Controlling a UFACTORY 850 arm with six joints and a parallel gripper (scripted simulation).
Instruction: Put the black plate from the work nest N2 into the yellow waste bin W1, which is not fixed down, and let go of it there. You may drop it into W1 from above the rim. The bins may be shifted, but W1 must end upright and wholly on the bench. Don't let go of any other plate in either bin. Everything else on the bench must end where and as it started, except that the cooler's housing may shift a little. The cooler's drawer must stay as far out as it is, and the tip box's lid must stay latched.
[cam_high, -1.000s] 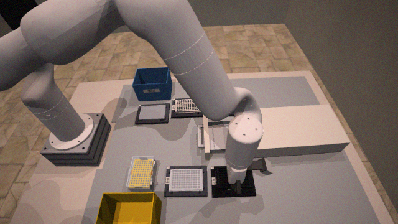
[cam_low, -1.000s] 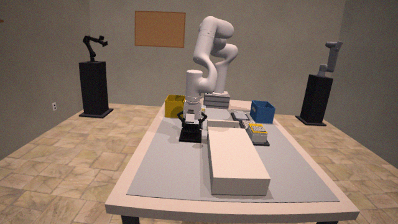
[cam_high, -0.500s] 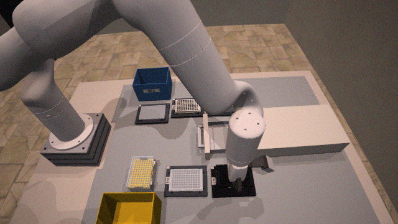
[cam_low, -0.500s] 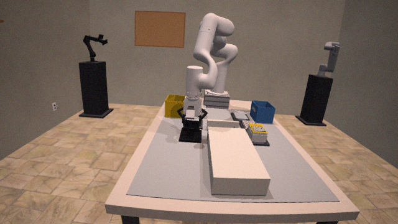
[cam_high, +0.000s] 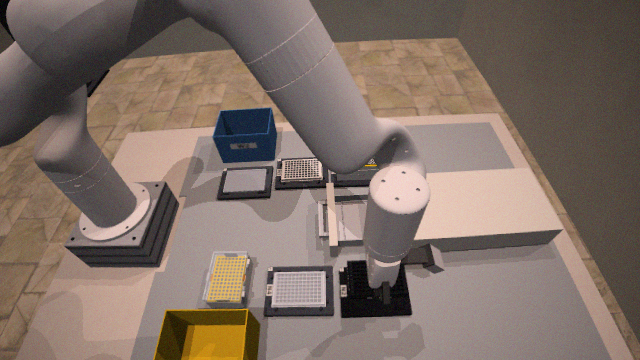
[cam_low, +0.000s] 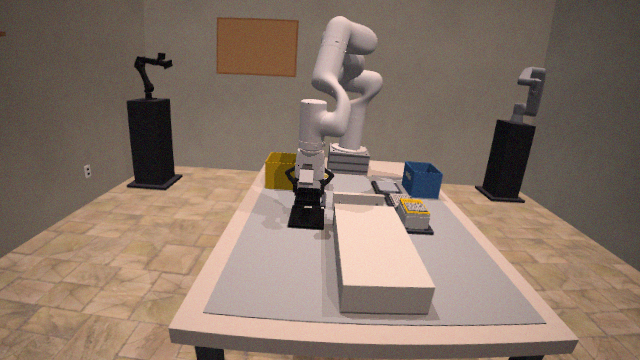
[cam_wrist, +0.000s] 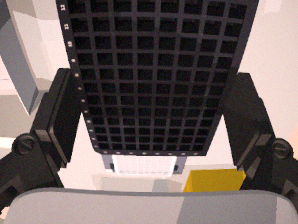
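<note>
Now: hand 360 mm past the yellow waste bin W1, 130 mm to the left of it and 60 mm above it. From my hand the other things lie so: white cooler (140 mm ahead, 190 mm to the left, 70 mm below); drawer (20 mm ahead, 190 mm to the left, 70 mm below); black plate (10 mm below).
</note>
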